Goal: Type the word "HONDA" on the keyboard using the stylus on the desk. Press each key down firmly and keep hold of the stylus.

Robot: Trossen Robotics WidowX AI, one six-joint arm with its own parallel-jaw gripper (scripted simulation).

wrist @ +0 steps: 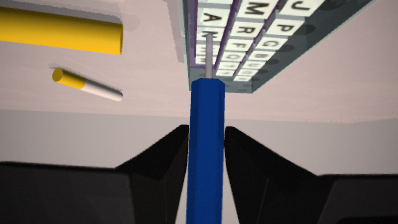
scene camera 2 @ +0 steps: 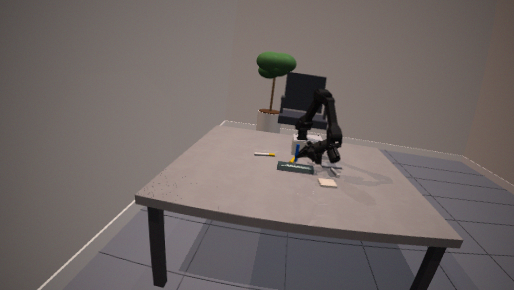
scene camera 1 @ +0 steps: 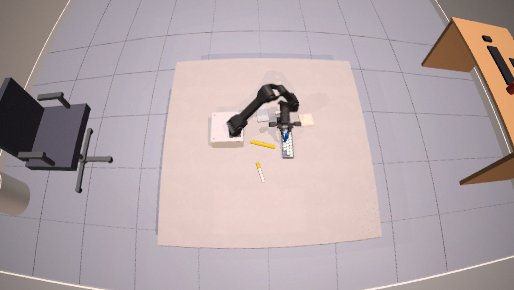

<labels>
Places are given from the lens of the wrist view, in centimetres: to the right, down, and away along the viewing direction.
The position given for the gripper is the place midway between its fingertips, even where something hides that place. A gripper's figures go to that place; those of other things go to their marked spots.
gripper (wrist: 206, 133): 0, 1, 11
yellow-and-white pen (wrist: 59, 75): -16, -4, 23
</labels>
